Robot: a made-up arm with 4 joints.
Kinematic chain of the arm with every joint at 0, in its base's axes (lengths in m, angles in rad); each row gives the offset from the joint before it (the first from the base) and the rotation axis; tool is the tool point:
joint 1: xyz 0 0 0.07 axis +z
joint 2: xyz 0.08 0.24 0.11 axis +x
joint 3: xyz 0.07 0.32 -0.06 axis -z
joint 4: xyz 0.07 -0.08 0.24 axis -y
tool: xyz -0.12 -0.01 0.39
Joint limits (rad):
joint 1: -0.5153..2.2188
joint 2: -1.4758..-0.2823
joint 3: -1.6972..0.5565
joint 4: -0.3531..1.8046
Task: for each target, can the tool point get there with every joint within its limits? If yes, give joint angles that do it. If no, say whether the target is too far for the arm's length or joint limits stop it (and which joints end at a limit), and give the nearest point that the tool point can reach.
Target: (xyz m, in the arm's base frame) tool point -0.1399 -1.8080 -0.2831
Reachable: no: too far | nearest point -0.4464 -0.5562 -0.0372 | short by 1.312 m
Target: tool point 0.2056 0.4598 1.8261
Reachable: no: too far | nearest point 0.2522 0.5640 0.6899 | short by 1.142 m
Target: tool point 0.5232 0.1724 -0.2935
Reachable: no: joint limits stop it (at a limit: joint 3, joint 4) | nearest point 0.3568 0.1176 0.1236 | short by 0.452 m
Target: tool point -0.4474 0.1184 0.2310
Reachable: yes | joints 1.0631 -0.8934 -0.4542 1.2368
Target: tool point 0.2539 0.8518 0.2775
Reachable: yes | joints -0.0573 -1.0123 -0.6730 -0.1217
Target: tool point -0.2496 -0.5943 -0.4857
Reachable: no: joint limits stop it (at a limit: joint 1, joint 2, joint 3) | nearest point -0.2911 -0.4493 -0.2177 | short by 0.308 m
